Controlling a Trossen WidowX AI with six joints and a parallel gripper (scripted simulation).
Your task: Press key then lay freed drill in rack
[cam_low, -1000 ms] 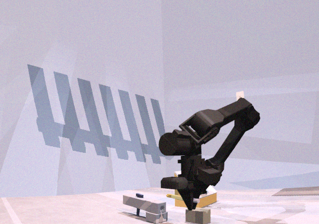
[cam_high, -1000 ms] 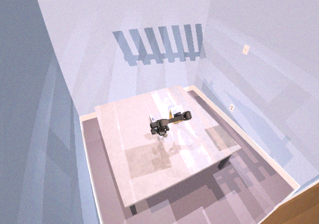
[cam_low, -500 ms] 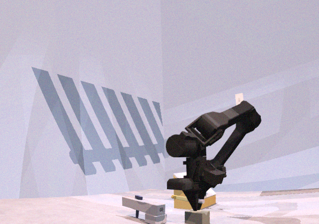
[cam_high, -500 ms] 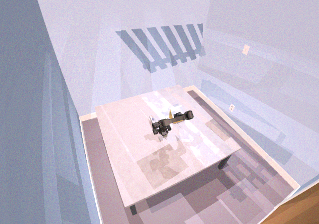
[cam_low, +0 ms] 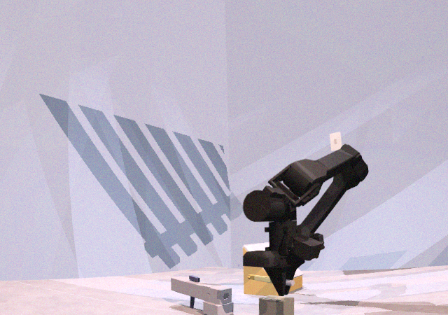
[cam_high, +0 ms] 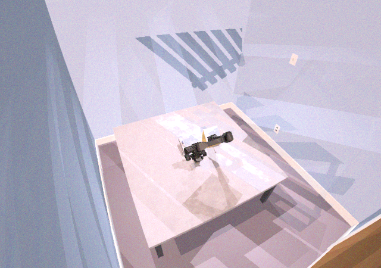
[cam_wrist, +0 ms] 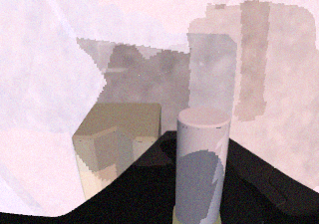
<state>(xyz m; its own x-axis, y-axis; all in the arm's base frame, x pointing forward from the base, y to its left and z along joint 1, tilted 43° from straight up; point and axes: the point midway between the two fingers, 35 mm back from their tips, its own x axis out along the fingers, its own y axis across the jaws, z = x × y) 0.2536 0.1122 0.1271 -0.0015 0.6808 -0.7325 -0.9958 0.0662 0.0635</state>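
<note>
The drill is 4 cm to the right of my gripper tip and 3 cm above it. Round my gripper tip: dark blue part 2 cm ahead, 24 cm to the right, 1 cm below.
</note>
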